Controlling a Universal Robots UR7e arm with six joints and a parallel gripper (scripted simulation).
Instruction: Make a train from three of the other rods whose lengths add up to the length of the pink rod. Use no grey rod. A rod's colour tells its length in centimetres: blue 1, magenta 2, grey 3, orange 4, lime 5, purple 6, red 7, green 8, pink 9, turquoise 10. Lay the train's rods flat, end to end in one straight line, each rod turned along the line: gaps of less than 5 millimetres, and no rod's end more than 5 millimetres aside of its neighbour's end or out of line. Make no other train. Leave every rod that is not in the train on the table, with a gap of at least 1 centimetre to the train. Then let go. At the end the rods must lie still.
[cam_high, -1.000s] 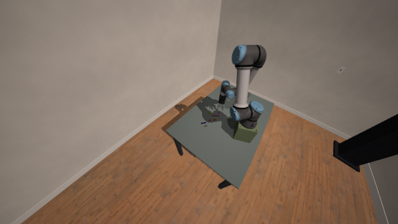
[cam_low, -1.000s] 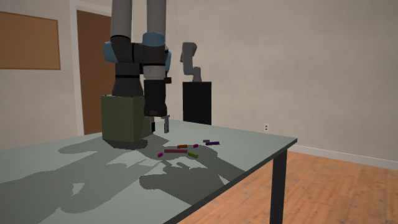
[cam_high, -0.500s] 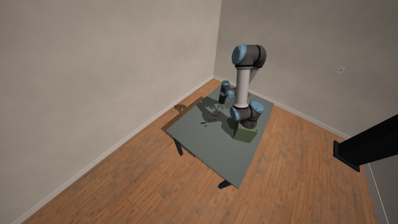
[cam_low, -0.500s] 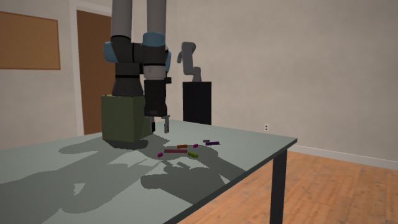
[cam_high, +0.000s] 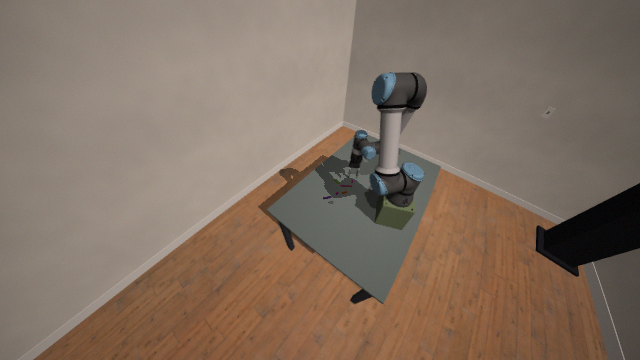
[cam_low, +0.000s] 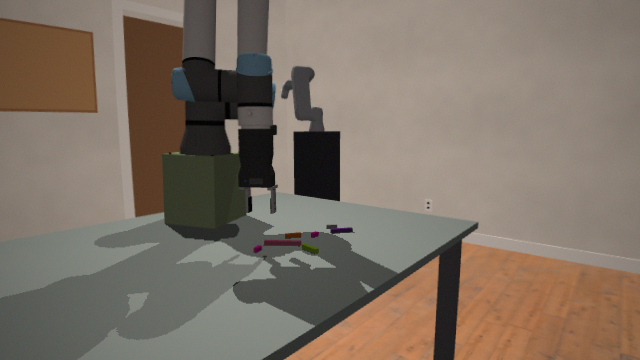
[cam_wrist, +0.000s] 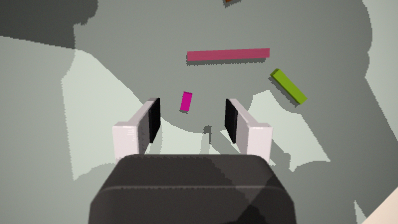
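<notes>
The orange rod is 120 mm to the left of my hand, 100 mm below it and 30 mm behind it. Round my hand: pink rod 100 mm below, 60 mm to the left; lime rod 100 mm below, 80 mm to the left, 80 mm ahead; purple rod 240 mm to the left, 100 mm below, 20 mm ahead.
</notes>
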